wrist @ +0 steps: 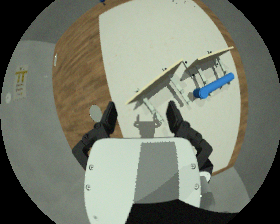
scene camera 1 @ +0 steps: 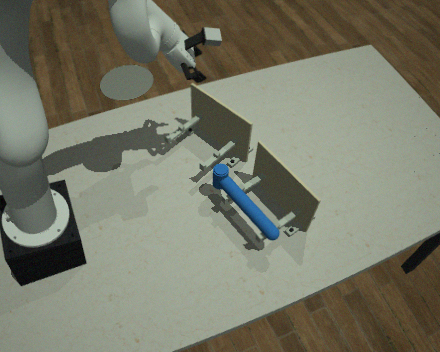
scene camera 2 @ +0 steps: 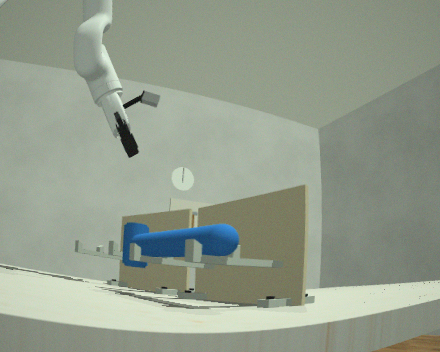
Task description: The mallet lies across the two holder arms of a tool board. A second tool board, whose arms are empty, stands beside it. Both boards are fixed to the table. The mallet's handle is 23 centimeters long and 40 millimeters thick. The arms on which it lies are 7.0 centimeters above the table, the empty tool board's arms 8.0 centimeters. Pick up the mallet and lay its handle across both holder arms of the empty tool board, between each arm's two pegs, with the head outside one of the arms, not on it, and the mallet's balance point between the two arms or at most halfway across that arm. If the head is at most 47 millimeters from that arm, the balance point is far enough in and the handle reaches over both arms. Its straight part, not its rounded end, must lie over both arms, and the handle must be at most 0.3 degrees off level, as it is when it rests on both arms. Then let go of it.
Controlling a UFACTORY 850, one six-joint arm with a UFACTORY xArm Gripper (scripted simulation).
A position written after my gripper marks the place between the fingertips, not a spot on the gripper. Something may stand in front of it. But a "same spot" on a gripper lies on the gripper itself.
Scene:
My gripper shows in the wrist view, in scene camera 1 and in scene camera 2 (133, 153). One and the same spot on my gripper: (scene camera 1: 199, 77) is (wrist: 181, 116).

